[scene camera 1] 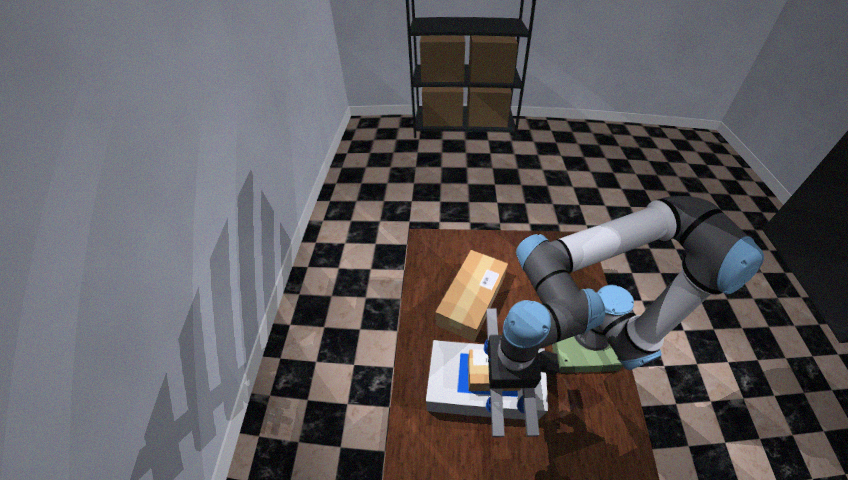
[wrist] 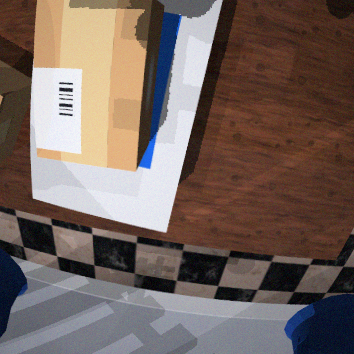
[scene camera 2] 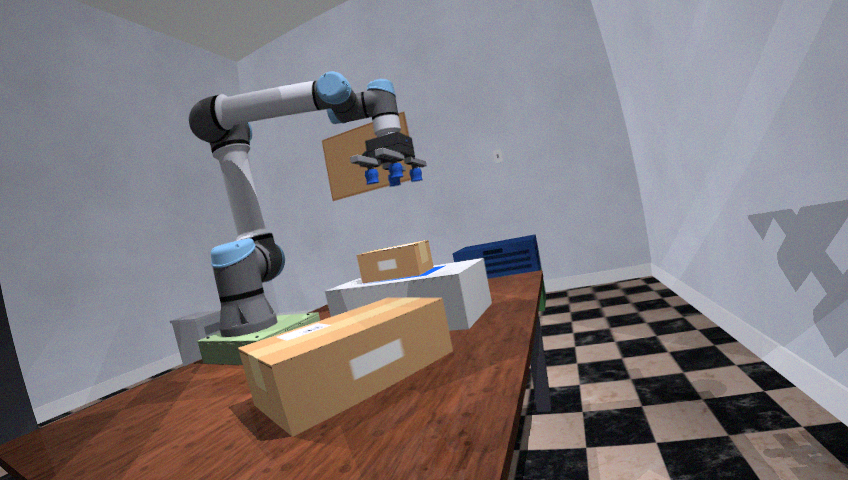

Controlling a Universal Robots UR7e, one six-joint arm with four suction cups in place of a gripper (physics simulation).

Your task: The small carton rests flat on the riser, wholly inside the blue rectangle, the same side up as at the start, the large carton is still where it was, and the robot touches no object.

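Frame: origin at the arm's base, x ahead, y left, z up, level; centimetres.
Seen in the pictures: hand at its tool point: (wrist: 163, 242) (scene camera 2: 396, 181); arm's base at its link origin: (scene camera 1: 592, 331) (scene camera 2: 249, 328).
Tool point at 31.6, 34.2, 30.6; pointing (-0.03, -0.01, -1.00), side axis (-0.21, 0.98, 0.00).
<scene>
Offsets run from my tool point to a thing's top centre, as dx, dy, dz. Level surfaces: height alone.
The small carton @(+1.5, -9.1, -17.2) (scene camera 1: 477, 378) (scene camera 2: 405, 267) (wrist: 95, 40) lies flat on the white riser @(+3.1, -8.8, -24.6) (scene camera 1: 442, 380) (scene camera 2: 470, 300) (wrist: 150, 192), label up. The blue rectangle (scene camera 1: 462, 374) (scene camera 2: 434, 271) (wrist: 167, 65) shows along parts of its sides; the end under the arm is hidden in scene camera 1, so I cannot tell whether the carton is wholly inside. The large carton @(+13.3, -41.3, -26.7) (scene camera 1: 474, 291) (scene camera 2: 321, 380) lies on the table beside the riser, apart from it. My suction gripper (scene camera 1: 508, 375) (scene camera 2: 393, 175) is open and empty, well above the small carton, touching nothing.
The arm stands on a green base (scene camera 1: 589, 361) (scene camera 2: 297, 324) on the wooden table @(dz -36.6) (scene camera 1: 416, 440) (scene camera 2: 476, 380). A blue crate (scene camera 2: 517, 245) is beyond the riser. A shelf rack (scene camera 1: 470, 26) with boxes stands at the far wall. A brown board (scene camera 2: 345, 163) hangs behind the gripper.
</scene>
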